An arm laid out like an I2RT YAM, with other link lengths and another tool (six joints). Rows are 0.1 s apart.
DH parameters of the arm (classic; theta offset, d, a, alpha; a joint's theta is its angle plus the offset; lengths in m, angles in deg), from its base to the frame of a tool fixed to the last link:
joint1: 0 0.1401 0.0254 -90
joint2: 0 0 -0.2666 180
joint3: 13.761 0 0.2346 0
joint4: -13.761 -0.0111 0.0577 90
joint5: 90 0.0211 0 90
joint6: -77 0.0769 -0.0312 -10.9
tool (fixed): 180 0.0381 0 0
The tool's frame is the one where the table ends.
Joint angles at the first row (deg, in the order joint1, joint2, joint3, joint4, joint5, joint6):
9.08, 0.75, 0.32, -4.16, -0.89, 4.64
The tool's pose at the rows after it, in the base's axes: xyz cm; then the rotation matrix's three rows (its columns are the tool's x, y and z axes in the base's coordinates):
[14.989 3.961 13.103], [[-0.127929 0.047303 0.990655], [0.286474 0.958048 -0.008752], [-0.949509 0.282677 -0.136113]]
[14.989 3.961 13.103], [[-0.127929 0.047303 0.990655], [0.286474 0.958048 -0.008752], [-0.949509 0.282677 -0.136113]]
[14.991 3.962 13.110], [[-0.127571 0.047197 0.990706], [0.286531 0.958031 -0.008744], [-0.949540 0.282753 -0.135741]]
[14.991 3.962 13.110], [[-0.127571 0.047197 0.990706], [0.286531 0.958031 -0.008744], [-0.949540 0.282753 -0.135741]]
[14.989 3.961 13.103], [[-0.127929 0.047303 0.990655], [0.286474 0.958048 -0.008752], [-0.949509 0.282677 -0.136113]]
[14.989 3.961 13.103], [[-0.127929 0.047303 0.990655], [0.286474 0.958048 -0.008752], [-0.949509 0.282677 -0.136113]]
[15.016 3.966 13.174], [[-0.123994 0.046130 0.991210], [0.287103 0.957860 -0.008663], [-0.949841 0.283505 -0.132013]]
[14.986 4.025 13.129], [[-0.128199 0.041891 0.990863], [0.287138 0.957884 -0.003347], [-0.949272 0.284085 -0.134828]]
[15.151 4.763 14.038], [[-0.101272 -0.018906 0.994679], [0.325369 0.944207 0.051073], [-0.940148 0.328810 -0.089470]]
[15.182 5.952 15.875], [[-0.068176 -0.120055 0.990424], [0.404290 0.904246 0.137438], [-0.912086 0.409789 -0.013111]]
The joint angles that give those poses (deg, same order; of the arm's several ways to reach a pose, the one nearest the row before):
9.08, 0.75, 0.32, -4.16, -0.89, 4.64
9.08, 0.75, 0.32, -4.16, -0.89, 4.64
9.09, 0.75, 0.32, -4.14, -0.88, 4.65
9.09, 0.75, 0.32, -4.14, -0.88, 4.65
9.08, 0.75, 0.32, -4.16, -0.89, 4.64
9.08, 0.75, 0.32, -4.16, -0.89, 4.64
9.09, 0.75, 0.32, -3.92, -0.88, 4.65
9.08, 0.75, 0.32, -4.08, -1.19, 4.69
9.08, 0.75, 0.32, -1.04, -4.14, 6.76
9.08, 0.75, 0.91, 3.59, -8.75, 11.51

